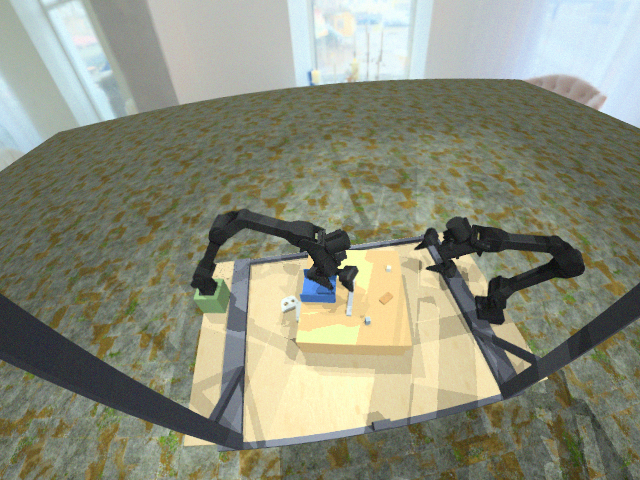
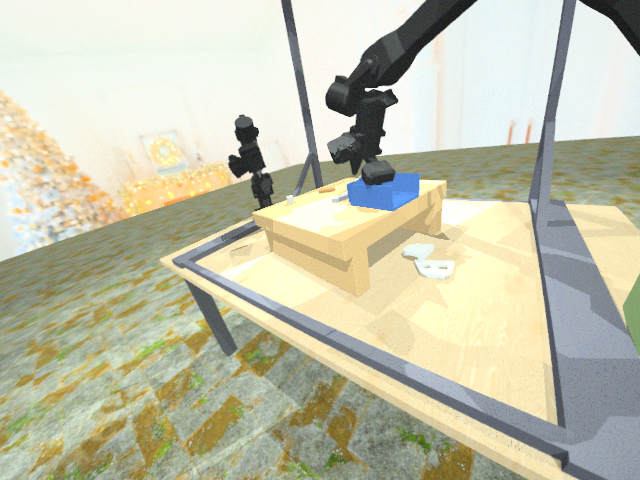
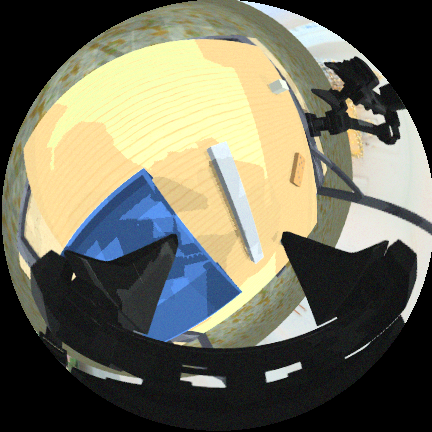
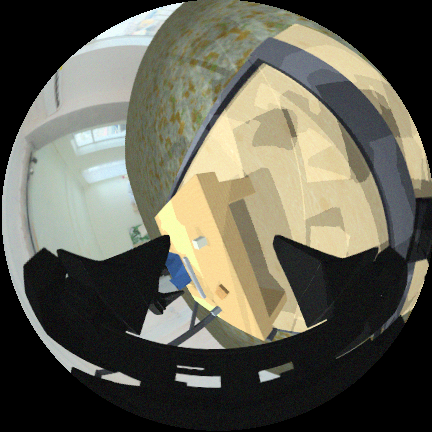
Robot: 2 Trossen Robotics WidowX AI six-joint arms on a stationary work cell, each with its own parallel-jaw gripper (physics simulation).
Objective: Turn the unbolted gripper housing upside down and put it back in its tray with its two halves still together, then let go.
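Places are measured from the left arm's base along level axes (x back, y right, z up), in millimetres.
Pixels of known places: left gripper, fingertip midpoint: [image 1: 342, 290] [image 3: 230, 238] [image 4: 182, 278]; right gripper, fingertip midpoint: [image 1: 420, 259] [image 2: 263, 187] [image 3: 317, 77] [image 4: 222, 240]; left arm's base, origin of the base link: [image 1: 208, 288]; right arm's base, origin of the base link: [image 1: 490, 307] [image 3: 314, 124].
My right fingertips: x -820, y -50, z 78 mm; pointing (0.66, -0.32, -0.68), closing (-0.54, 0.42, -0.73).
Note:
For each thing: its top centre in the pictures, then the offset to it from my right fingertips.
- blue tray, middle of its top: [image 3: 135, 309] [image 2: 382, 178] [image 1: 318, 281] [image 4: 166, 271] dy +86, dx +375, dz +5 mm
- grey bar, middle of its top: [image 3: 245, 216] [image 4: 192, 279] [image 1: 351, 295] dy +121, dx +265, dz -37 mm
- orange block, middle of its top: [image 3: 300, 169] [image 4: 219, 293] [image 1: 386, 297] dy +134, dx +145, dz -39 mm
- white cube, middle of its top: [image 3: 283, 83] [image 4: 194, 244] [image 1: 389, 267] dy +9, dx +116, dz -27 mm
- grey cube, middle of its top: [image 4: 212, 313] [image 1: 367, 318] dy +222, dx +219, dz -21 mm
- green box, middle of its top: [image 1: 208, 288] dy +49, dx +819, dz -78 mm
Two flat white pieces, seemingly the housing's halves, lie on the table top beside the wooden platform: one with two holes [image 1: 288, 303] [image 2: 435, 269] and another [image 2: 417, 251] partly overlapping or touching it. The blue tray [image 1: 317, 296] [image 2: 385, 196] [image 3: 196, 271] [image 4: 178, 270] stands on the platform. Its visible inside shows no housing, though fingers hide part of it. My left gripper [image 1: 341, 286] [image 3: 230, 238] is open and empty, pointing down with one finger over the tray and the other beyond its side wall. My right gripper [image 1: 421, 258] [image 4: 222, 240] is open and empty, away from the platform.
On the wooden platform [image 1: 354, 348] [image 2: 310, 258] lie a grey bar [image 1: 349, 303] [image 3: 235, 200] beside the tray, an orange block [image 1: 386, 298] [image 3: 298, 170], a white cube [image 1: 388, 268] [image 3: 278, 86] and a grey cube [image 1: 367, 320]. A green box [image 1: 216, 300] stands at the far left.

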